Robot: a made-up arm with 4 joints.
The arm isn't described. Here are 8 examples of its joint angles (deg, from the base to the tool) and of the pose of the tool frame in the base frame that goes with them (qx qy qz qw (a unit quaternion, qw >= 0); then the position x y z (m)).
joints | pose
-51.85 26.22 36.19 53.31 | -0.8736 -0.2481 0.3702 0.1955 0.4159 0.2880 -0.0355
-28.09 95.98 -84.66 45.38 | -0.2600 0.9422 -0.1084 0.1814 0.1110 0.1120 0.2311
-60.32 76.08 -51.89 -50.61 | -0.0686 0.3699 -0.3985 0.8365 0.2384 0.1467 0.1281
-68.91 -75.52 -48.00 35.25 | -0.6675 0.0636 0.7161 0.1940 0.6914 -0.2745 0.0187
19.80 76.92 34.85 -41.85 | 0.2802 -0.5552 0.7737 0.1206 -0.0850 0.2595 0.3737
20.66 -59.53 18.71 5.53 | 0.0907 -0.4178 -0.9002 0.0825 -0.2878 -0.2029 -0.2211
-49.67 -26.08 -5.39 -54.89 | -0.0116 0.0448 0.9986 0.0269 0.5348 0.0266 -0.2231
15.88 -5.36 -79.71 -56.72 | -0.6969 0.5048 -0.4148 0.2956 -0.1529 0.0332 -0.1125
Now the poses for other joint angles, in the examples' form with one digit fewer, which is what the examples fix.
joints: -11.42 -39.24 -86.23 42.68
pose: -0.001 -0.362 0.902 0.235 0.171 -0.115 -0.269
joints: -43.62 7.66 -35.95 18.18
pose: 0.314 0.470 -0.822 0.070 0.407 0.163 -0.118
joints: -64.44 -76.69 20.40 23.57
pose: -0.726 0.506 0.432 0.174 0.713 -0.314 -0.082
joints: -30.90 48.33 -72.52 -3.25
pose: -0.175 0.740 -0.506 0.408 0.203 0.193 0.019
